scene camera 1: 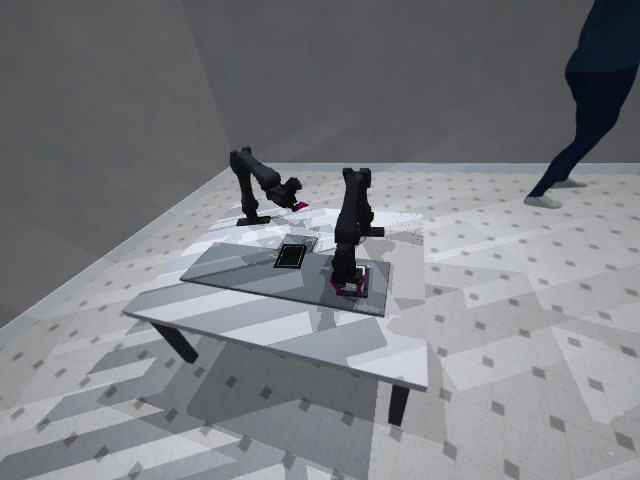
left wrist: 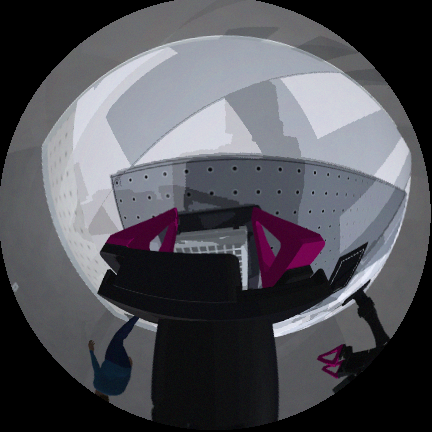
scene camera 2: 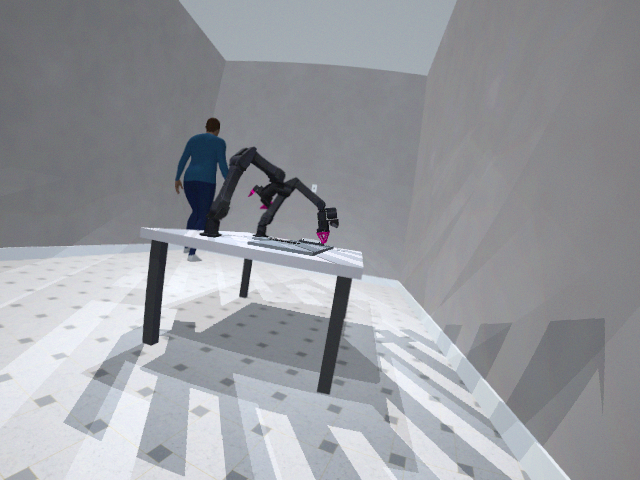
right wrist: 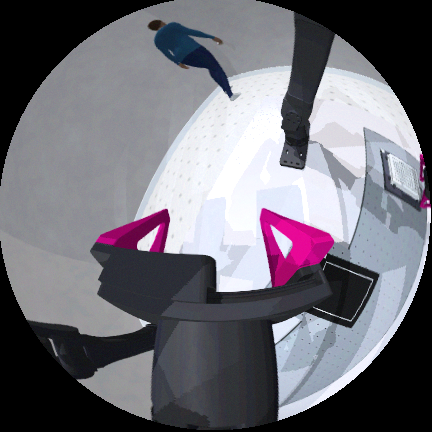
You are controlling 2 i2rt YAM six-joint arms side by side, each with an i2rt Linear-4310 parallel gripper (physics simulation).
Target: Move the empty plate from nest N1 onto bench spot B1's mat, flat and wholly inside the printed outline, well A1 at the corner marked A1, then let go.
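Frame: origin at the left arm's base, x right, y ahead, z up, level; metres.
Seen in the pictures: left gripper, fingertip midpoint: (scene camera 1: 348, 294) (left wrist: 214, 212) (scene camera 2: 324, 243); right gripper, fingertip midpoint: (scene camera 1: 304, 196) (scene camera 2: 254, 202) (right wrist: 214, 213); left arm's base, link origin: (scene camera 1: 364, 232) (scene camera 2: 260, 236) (right wrist: 296, 140); right arm's base, link origin: (scene camera 1: 253, 221) (left wrist: 356, 291) (scene camera 2: 211, 235).
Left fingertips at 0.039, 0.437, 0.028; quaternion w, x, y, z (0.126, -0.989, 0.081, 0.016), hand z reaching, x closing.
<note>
Pixels of each thing's top centre, then the offset from my left fingertips to it, as dx, dy, dz. "spot": a spot on its surface instead. Level surfaces: height alone.
- white gridded plate, top centre: (left wrist: 213, 278) (scene camera 1: 353, 276) -0.014, -0.084, +0.011
- black mat, surface height: dz -0.013
- grey perforated board, surface height: dz -0.015
- small grey piece, surface spot: (scene camera 1: 312, 240) spot: +0.217, -0.339, -0.015
The white gridded plate (left wrist: 215, 245) (right wrist: 404, 174) sits in the dark nest (left wrist: 217, 218) (right wrist: 387, 176) at the right of the grey board in scene camera 1. My left gripper (scene camera 1: 348, 293) (scene camera 2: 323, 243) (left wrist: 214, 212) is low over it, pointing down. Its fingers are partly open, one on each side of the plate; the left-hand finger in the left wrist view looks very close to the plate's edge, and a gap shows at the other. My right gripper (scene camera 1: 305, 205) (scene camera 2: 258, 200) (right wrist: 214, 213) is open and empty, high above the table. The black mat (scene camera 1: 291, 256) (left wrist: 348, 267) (right wrist: 345, 290) has a white outline; its corner marks are unreadable.
The grey perforated board (scene camera 1: 242, 273) (left wrist: 300, 175) (right wrist: 300, 360) lies on the white table (scene camera 1: 289, 330) (scene camera 2: 206, 242). A small grey piece (scene camera 1: 312, 240) lies beside the mat at the board's back edge. A person (scene camera 1: 594, 103) (scene camera 2: 204, 165) stands beyond the table.
</note>
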